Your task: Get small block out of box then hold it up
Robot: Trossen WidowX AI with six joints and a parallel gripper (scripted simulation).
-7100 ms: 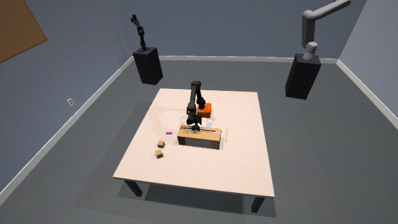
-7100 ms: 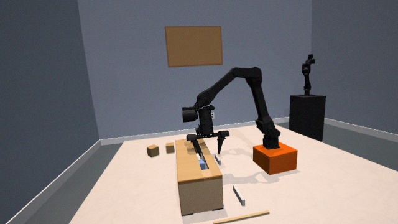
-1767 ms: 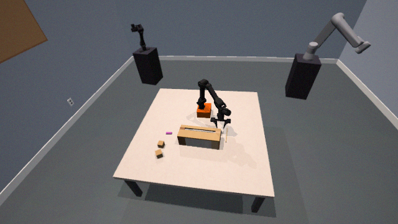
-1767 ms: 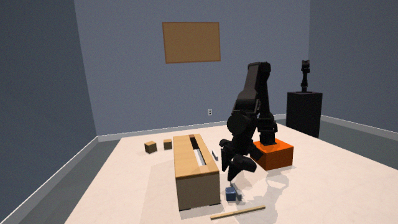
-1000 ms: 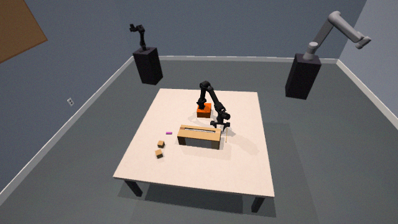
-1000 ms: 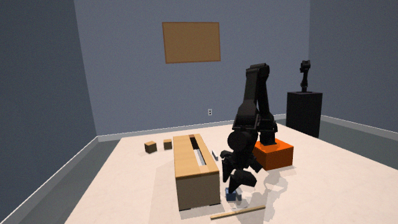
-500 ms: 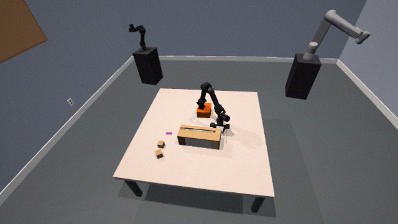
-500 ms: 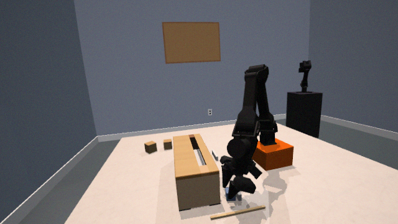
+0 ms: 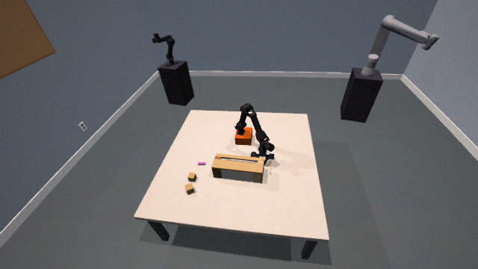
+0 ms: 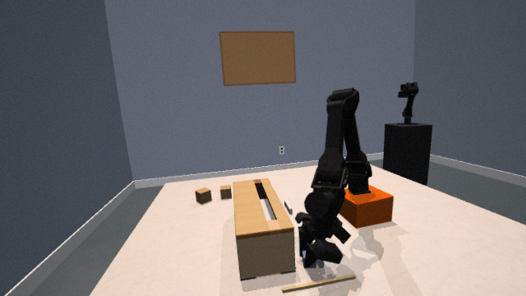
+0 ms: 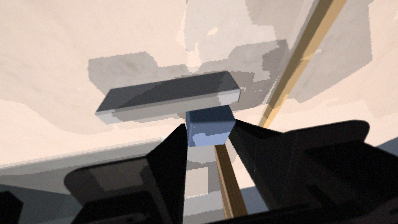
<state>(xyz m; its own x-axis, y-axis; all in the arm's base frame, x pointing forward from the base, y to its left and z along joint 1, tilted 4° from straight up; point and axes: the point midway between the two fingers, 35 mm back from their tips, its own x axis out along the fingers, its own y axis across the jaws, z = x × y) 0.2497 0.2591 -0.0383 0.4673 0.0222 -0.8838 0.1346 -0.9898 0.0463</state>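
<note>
Right now the thin wooden stick is 7 cm to the left of my gripper tip, 2 cm behind it and 1 cm below it. The rest, counted from my gripper tip: blue block: 1 cm behind, 1 cm above; then box: 16 cm to the right, 9 cm ahead, 5 cm above.
</note>
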